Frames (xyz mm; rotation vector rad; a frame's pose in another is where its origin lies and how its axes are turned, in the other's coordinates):
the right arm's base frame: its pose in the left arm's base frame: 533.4 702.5 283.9 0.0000 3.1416 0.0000
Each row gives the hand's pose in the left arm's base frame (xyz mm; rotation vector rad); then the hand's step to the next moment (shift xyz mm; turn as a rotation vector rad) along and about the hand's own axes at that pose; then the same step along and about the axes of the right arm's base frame.
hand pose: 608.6 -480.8 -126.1 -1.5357 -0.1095 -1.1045
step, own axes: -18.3 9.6 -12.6 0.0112 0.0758 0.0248
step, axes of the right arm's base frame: 11.3 -4.3 21.0 -0.0668 -0.0091 0.0441
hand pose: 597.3 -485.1 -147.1 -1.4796 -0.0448 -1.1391
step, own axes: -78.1 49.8 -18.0 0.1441 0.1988 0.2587
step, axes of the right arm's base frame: 21.1 15.1 90.7 -0.3511 0.0623 0.0049
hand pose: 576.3 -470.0 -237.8 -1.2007 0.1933 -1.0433
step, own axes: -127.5 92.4 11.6 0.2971 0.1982 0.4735
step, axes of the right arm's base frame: 11.1 101.1 120.8 -0.5686 0.0919 -0.1413
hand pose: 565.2 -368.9 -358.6 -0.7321 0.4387 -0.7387
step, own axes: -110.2 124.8 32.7 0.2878 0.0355 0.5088
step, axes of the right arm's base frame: -1.6 159.7 57.4 -0.5106 0.0307 -0.2852
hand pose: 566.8 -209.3 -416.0 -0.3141 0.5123 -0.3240
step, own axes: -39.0 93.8 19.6 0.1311 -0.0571 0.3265
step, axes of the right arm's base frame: 1.0 103.4 2.0 -0.2658 -0.0322 -0.2353
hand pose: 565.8 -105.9 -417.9 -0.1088 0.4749 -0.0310
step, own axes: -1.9 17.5 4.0 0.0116 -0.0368 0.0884
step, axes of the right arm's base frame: -0.2 17.9 -2.4 -0.0506 -0.0286 -0.0770
